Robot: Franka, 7 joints.
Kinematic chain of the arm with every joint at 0, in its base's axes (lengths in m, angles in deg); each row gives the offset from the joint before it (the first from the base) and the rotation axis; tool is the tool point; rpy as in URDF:
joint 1: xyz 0 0 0.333 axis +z
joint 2: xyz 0 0 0 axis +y
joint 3: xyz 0 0 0.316 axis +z
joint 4: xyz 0.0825 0 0 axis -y
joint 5: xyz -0.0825 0 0.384 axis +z
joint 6: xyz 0 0 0 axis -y
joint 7: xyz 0.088 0 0 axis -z
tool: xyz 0 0 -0.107 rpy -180 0 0
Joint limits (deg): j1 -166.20..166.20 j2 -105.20..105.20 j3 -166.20..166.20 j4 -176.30..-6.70 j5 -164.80..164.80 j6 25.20..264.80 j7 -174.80..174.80
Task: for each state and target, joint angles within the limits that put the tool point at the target. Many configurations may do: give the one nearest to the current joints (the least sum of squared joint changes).
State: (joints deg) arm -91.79 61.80 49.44 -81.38 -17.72 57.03 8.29
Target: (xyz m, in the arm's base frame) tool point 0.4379 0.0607 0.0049
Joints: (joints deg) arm -52.88 91.60 54.24 -96.31 -15.73 68.30 8.29
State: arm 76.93 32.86 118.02 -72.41 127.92 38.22 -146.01
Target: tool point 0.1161 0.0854 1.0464
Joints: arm 54.24 35.94 166.20 -53.99 122.17 43.75 -146.01
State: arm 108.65 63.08 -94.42 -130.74 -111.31 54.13 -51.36
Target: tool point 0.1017 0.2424 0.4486
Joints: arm 154.02 83.16 -87.34 -163.91 -92.48 25.20 -51.36
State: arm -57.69 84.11 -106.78 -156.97 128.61 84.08 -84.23
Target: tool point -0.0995 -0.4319 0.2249
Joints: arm -20.34 76.19 -88.39 -148.45 125.07 71.15 -84.23
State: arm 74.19 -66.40 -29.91 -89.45 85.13 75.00 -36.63
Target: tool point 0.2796 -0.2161 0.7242
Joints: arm 70.19 -79.86 -57.48 -115.24 72.70 65.49 -36.63
